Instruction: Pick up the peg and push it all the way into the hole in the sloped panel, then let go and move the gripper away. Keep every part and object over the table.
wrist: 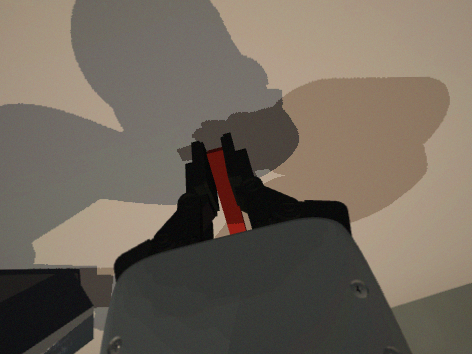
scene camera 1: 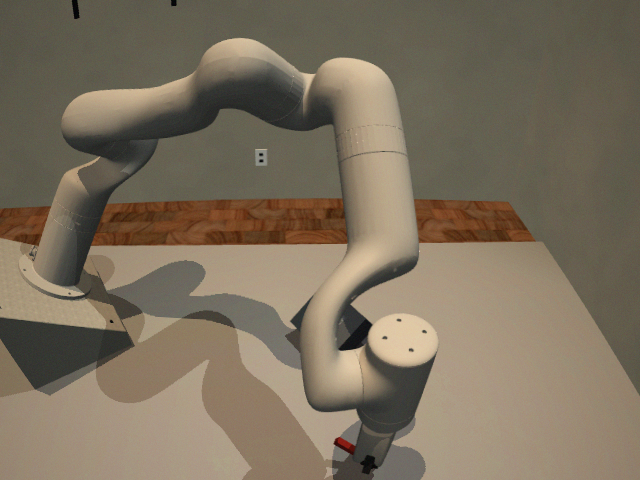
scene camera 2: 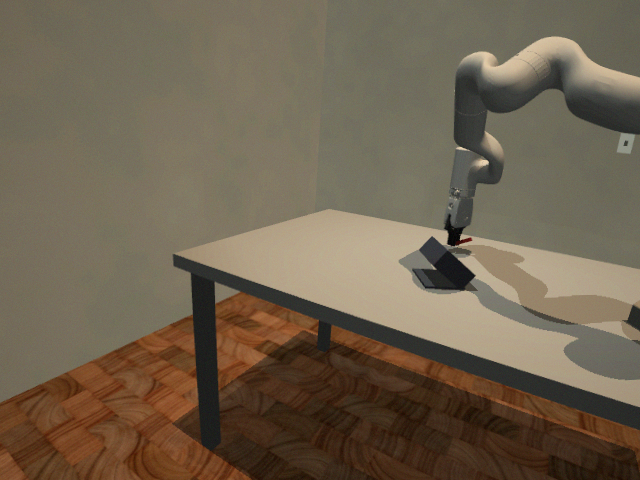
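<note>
The red peg is between the fingers of my gripper, which points down and is shut on it. The peg sticks out to one side of the fingers, nearly level in scene camera 2, a little above the table. The dark sloped panel stands apart from the peg. In scene camera 1 the arm covers much of the panel, and scene camera 2 sees its back. The hole does not show in these views.
The panel's flat base rests on the pale table. The arm's base block stands at the left in scene camera 1. The arm arches over the table, with its wrist in front of the panel. Shadows lie beneath the gripper.
</note>
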